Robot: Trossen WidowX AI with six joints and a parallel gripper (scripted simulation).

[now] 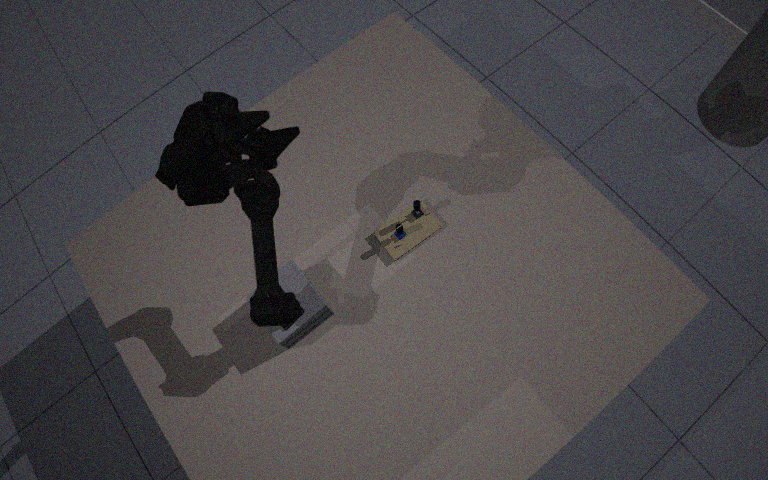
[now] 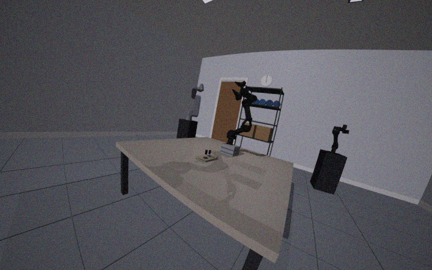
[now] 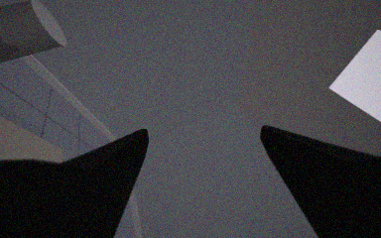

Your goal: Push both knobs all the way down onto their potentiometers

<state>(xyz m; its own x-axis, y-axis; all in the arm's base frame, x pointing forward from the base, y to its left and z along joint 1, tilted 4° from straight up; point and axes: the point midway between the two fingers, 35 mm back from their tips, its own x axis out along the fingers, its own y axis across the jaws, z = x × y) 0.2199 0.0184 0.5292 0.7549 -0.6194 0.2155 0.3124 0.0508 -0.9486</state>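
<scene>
My gripper tip is 140 mm short of the dark knob, 40 mm to the left of it and 590 mm above it.
</scene>
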